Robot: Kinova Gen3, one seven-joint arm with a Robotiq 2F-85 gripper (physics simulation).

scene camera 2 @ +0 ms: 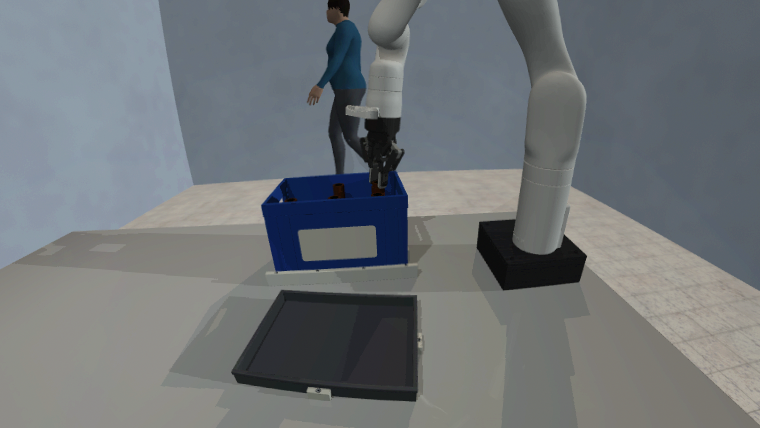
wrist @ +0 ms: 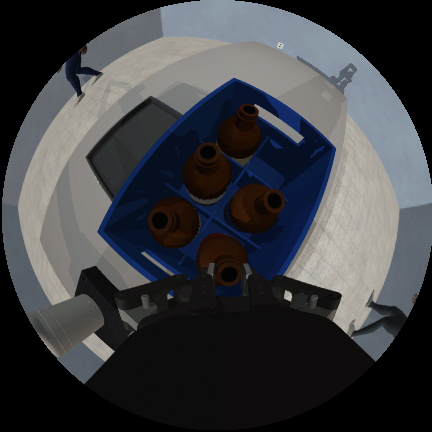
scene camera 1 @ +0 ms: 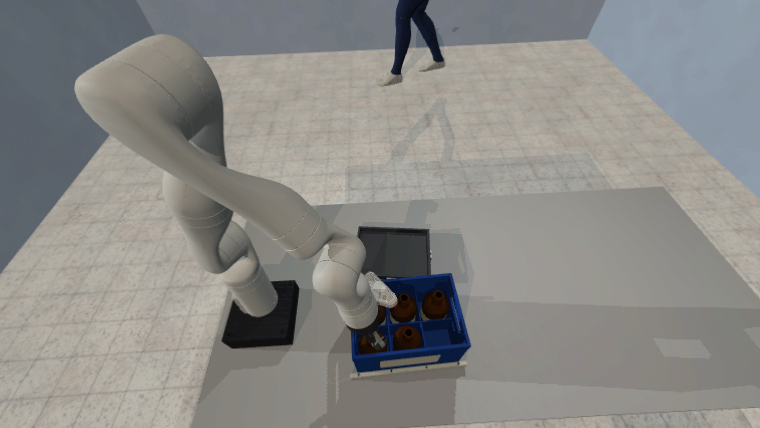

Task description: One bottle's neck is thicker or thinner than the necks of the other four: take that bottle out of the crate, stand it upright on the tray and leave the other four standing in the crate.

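Pixels of known places: gripper, fingertip midpoint: (scene camera 2: 377,185) (wrist: 227,271) (scene camera 1: 372,338); arm's base at its link origin: (scene camera 2: 534,242) (wrist: 90,310) (scene camera 1: 261,301).
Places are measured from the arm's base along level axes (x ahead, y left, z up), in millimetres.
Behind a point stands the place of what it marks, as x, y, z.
A blue crate (scene camera 1: 458,351) {511, -219, 72} (scene camera 2: 281,233) {508, -33, 48} (wrist: 310,181) {467, -211, 76} stands on the grey table and holds several brown bottles. My gripper (scene camera 1: 377,340) {309, -169, 89} (scene camera 2: 380,178) {309, -169, 89} (wrist: 227,271) {309, -169, 89} reaches down into the crate's corner cell nearest the robot base. It is shut on the neck of the bottle (scene camera 1: 365,346) {291, -177, 59} (scene camera 2: 377,189) {311, -153, 84} (wrist: 222,252) {322, -157, 61} there, which stands in its cell. The other bottles (scene camera 1: 404,307) {402, -96, 69} (scene camera 1: 434,304) {482, -97, 67} (scene camera 1: 408,337) {396, -179, 96} (wrist: 240,132) {475, -90, 60} (wrist: 207,171) {391, -90, 75} (wrist: 255,207) {388, -160, 69} (wrist: 173,221) {323, -93, 90} stand upright in their cells; one is partly hidden by the arm in scene camera 1. One cell is empty. The dark tray (scene camera 1: 393,252) {410, 149, -60} (scene camera 2: 329,340) {416, 143, -61} (wrist: 128,149) {383, 138, -61} lies empty beside the crate.
The robot's black base (scene camera 1: 263,316) {11, -46, 3} (scene camera 2: 531,261) {41, 60, -5} stands at the table's edge beside the crate. A person (scene camera 1: 414,36) (scene camera 2: 343,80) (wrist: 78,72) walks on the tiled floor behind the table.
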